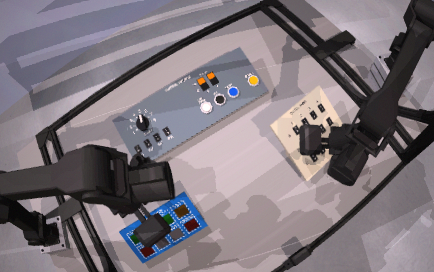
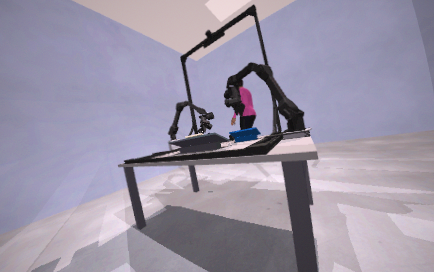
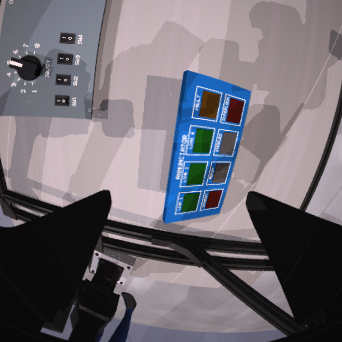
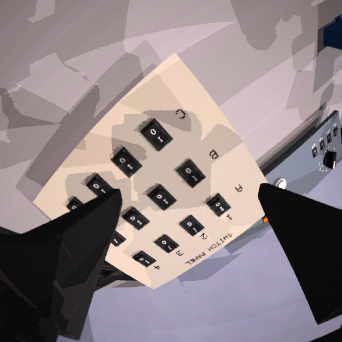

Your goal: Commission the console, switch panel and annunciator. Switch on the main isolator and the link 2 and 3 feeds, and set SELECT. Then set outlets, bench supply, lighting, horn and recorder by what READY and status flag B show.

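Frame: origin at the left arm's base, x down, y ahead, z right, level; metres.
Seen in the pictures: left gripper, between the fingertips: (image 1: 140,207) (image 2: 239,116) (image 3: 179,197); right gripper, between the fingertips: (image 4: 191,193); left arm's base, origin of its link: (image 1: 50,234) (image 2: 297,130) (image 3: 109,268); right arm's base, origin of its link: (image 2: 173,140).
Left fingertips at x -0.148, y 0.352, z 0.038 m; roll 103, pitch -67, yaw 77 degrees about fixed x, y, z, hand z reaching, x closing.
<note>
Offsets run from my left fingertips to a thing's top centre. "spot": to the spot under its first point. Level surfaces: height alone.
The grey console @[spot: dx +0.114, dy +0.122, dz -0.243 m] (image 1: 175,116) (image 3: 45,15) has a SELECT knob @[dx +0.075, dy +0.034, dz -0.246 m] (image 1: 142,122) (image 3: 29,67) pointing between 4 and 6, and two flags showing orange. The cream switch panel (image 1: 285,131) (image 4: 232,167) has black rockers in rows A, B and C; their positions are hard to read. The blue annunciator @[dx +0.094, dy +0.004, dz +0.021 m] (image 1: 187,199) (image 2: 245,134) (image 3: 187,95) shows dull green LINK tiles, a grey READY tile, an amber FAULT tile and dark red tiles. My left gripper (image 3: 179,197) is open and empty above the annunciator. My right gripper (image 4: 191,193) is open and empty above the switch panel, its finger hiding some rockers.
White @[dx +0.109, dy +0.205, dz -0.241 m] (image 1: 205,107), black @[dx +0.109, dy +0.246, dz -0.251 m] (image 1: 220,99), blue @[dx +0.109, dy +0.287, dz -0.261 m] (image 1: 233,92) and yellow @[dx +0.109, dy +0.351, dz -0.277 m] (image 1: 253,80) round buttons sit on the console. Four small SW switches stand near the knob. A black frame (image 2: 220,35) rises over the table @[dx +0.175 m] (image 2: 300,148). A person in pink (image 2: 247,102) stands behind.
</note>
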